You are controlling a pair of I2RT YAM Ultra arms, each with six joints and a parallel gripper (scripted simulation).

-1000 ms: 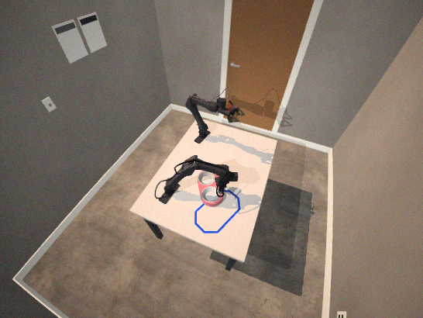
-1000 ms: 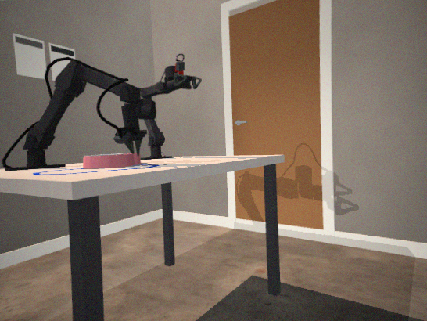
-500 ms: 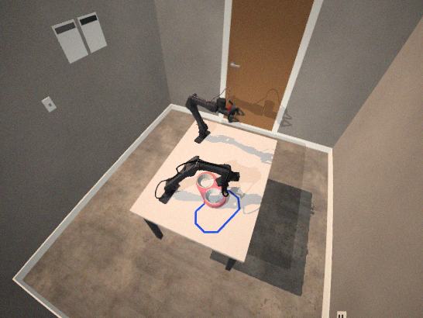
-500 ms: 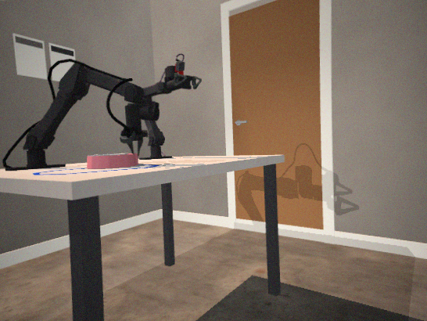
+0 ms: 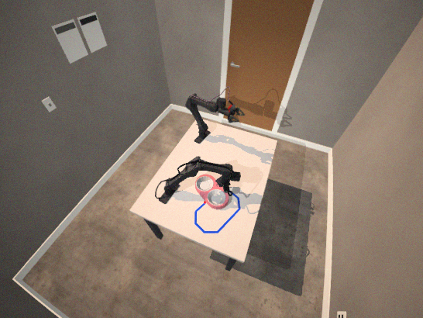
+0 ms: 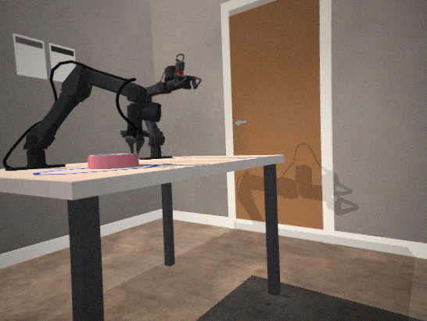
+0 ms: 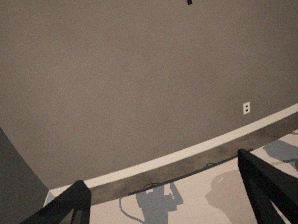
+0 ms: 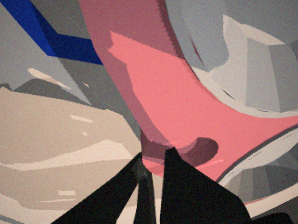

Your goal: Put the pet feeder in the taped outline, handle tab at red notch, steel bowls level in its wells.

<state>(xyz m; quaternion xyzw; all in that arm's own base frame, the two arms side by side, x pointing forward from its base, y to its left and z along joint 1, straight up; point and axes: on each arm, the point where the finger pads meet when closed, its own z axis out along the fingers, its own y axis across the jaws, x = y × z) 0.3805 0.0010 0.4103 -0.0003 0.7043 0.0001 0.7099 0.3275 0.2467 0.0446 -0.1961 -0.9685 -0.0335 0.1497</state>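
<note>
The pet feeder lies 40 mm behind my right hand, 70 mm to the right of it and 20 mm below it. From my right hand the other things lie so: blue taped outline 50 mm ahead, 200 mm to the right, 40 mm below.
</note>
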